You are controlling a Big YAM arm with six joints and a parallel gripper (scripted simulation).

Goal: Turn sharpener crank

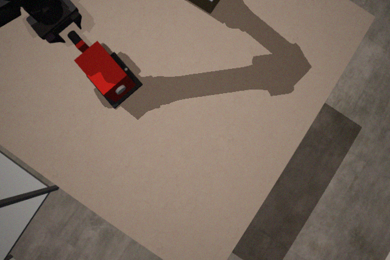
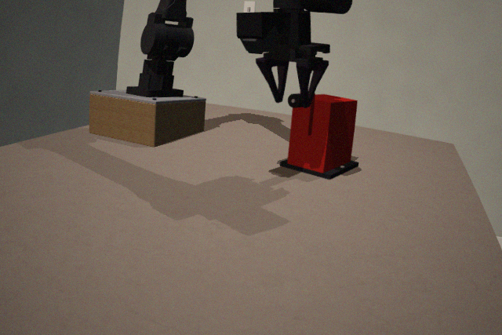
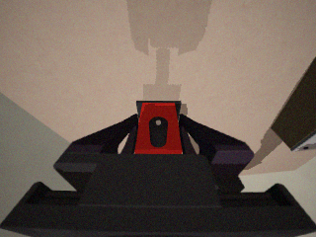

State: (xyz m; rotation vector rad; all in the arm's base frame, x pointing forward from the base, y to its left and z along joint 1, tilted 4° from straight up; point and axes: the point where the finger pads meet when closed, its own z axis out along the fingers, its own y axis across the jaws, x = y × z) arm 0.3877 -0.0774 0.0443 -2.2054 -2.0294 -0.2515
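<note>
The black handle lies 20 mm to the left of my hand. Also, from my hand: crank (30 mm to the left, 10 mm below).
</note>
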